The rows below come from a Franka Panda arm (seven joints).
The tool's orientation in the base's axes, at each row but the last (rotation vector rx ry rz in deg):
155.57 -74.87 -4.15
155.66 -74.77 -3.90
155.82 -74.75 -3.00
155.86 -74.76 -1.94
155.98 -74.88 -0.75
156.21 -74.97 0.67
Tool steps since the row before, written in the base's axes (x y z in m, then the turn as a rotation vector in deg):
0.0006 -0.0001 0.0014 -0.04 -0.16 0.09
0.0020 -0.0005 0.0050 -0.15 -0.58 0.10
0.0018 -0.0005 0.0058 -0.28 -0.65 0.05
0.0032 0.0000 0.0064 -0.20 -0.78 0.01
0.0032 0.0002 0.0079 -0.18 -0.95 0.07
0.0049 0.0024 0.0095 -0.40 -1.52 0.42
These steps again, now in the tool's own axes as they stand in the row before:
0.0005 -0.0002 -0.0014 0.10 0.14 -0.07
0.0017 -0.0006 -0.0051 0.36 0.49 -0.03
0.0016 -0.0003 -0.0059 0.33 0.63 0.04
0.0022 -0.0017 -0.0066 0.48 0.64 0.08
0.0022 -0.0017 -0.0081 0.63 0.74 0.04
0.0018 -0.0043 -0.0099 0.95 1.30 -0.23

